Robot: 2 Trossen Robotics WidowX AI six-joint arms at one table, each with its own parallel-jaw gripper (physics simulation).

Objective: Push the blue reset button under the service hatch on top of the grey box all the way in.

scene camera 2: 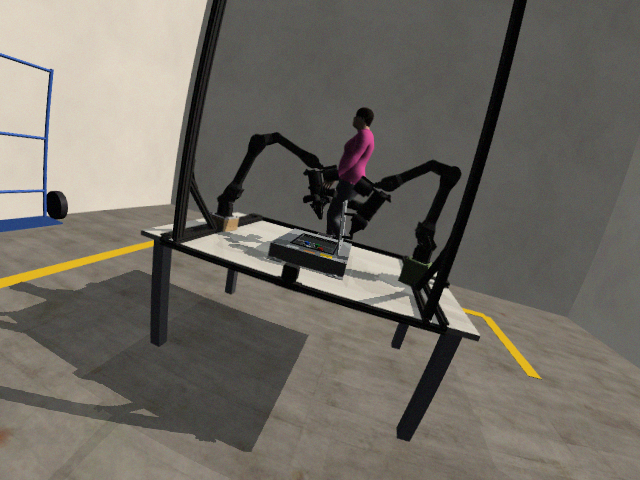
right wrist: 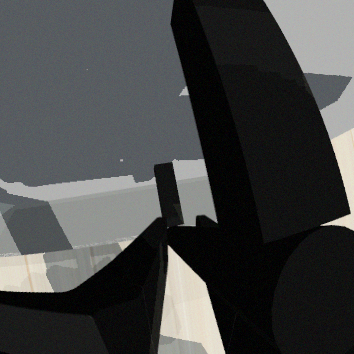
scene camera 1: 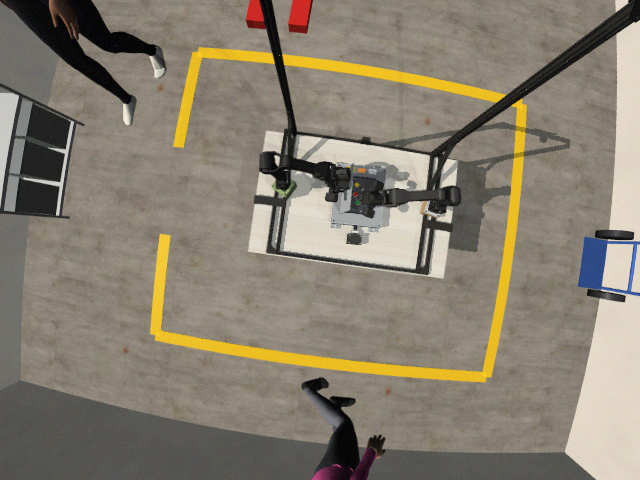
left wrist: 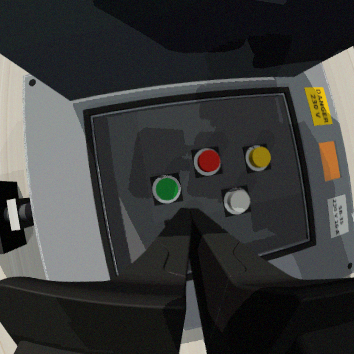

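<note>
The grey box (scene camera 1: 351, 222) (scene camera 2: 310, 258) (left wrist: 60, 175) sits on the table. Its service hatch (scene camera 2: 343, 222) (left wrist: 150, 65) stands raised, close to upright. The blue reset button (scene camera 2: 307, 242) shows small in scene camera 2; how deep it sits cannot be told. It does not show in the left wrist view, where the fingers cover part of the panel. My left gripper (scene camera 2: 318, 217) (left wrist: 187, 216) is shut and empty, above the panel. My right gripper (right wrist: 180, 224) is beyond the hatch, its fingers closed around a thin dark strip (right wrist: 167, 192), seemingly the hatch handle.
Green (left wrist: 167, 189), red (left wrist: 208, 160), yellow (left wrist: 259, 157) and white (left wrist: 238, 201) buttons share the recessed panel. A black block (scene camera 1: 354, 238) (scene camera 2: 290, 273) (left wrist: 11, 235) is beside the box. Black frame rails edge the table (scene camera 1: 305, 227). A person (scene camera 2: 356, 155) stands behind it.
</note>
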